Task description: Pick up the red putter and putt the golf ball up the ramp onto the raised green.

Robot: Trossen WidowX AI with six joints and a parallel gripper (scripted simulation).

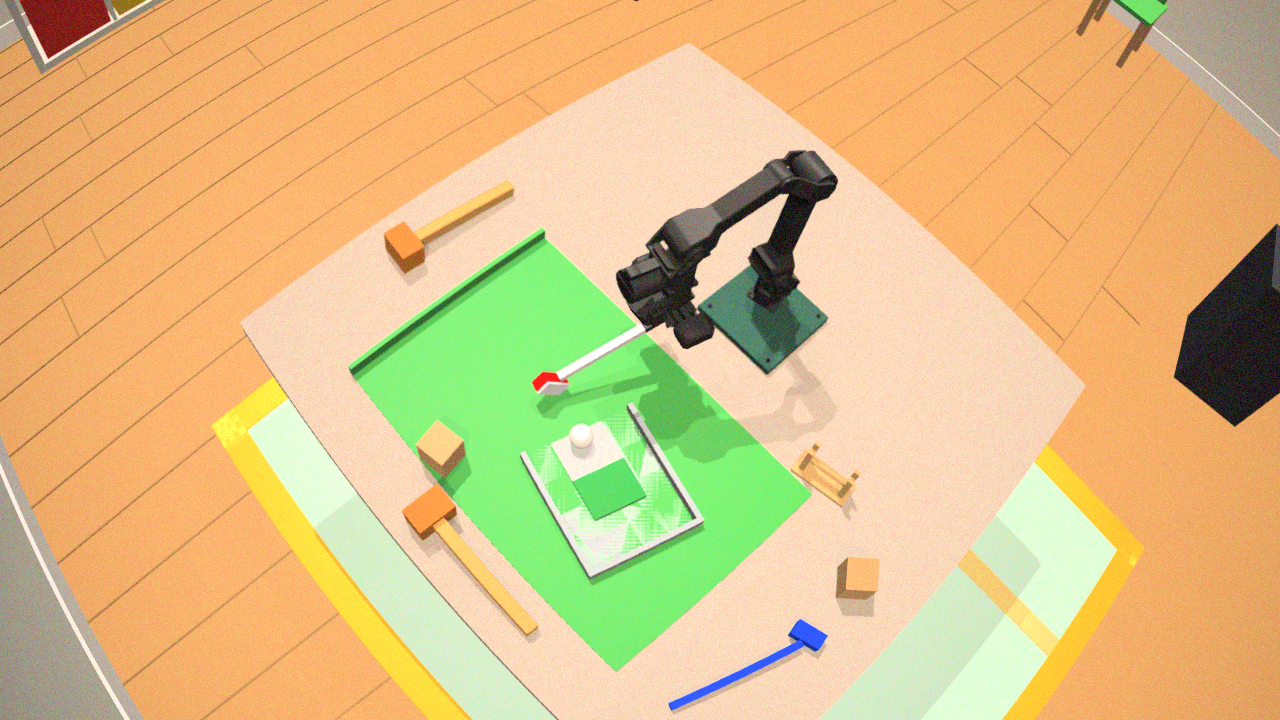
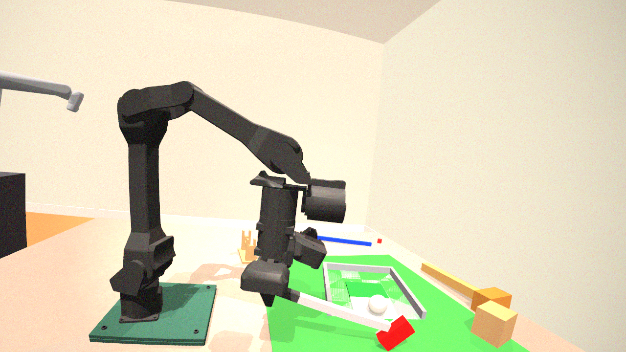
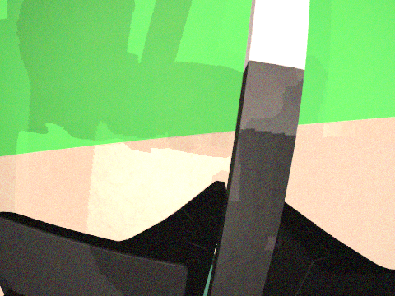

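The red putter is 110 mm ahead of my gripper tip, 50 mm to the right of it and 10 mm below it. From my gripper tip the other things lie so: small wooden rack (390 mm to the left, 50 mm ahead, 40 mm below); green mat (250 mm ahead, 70 mm below, 20 mm to the right); white golf ball (250 mm ahead, 50 mm below).
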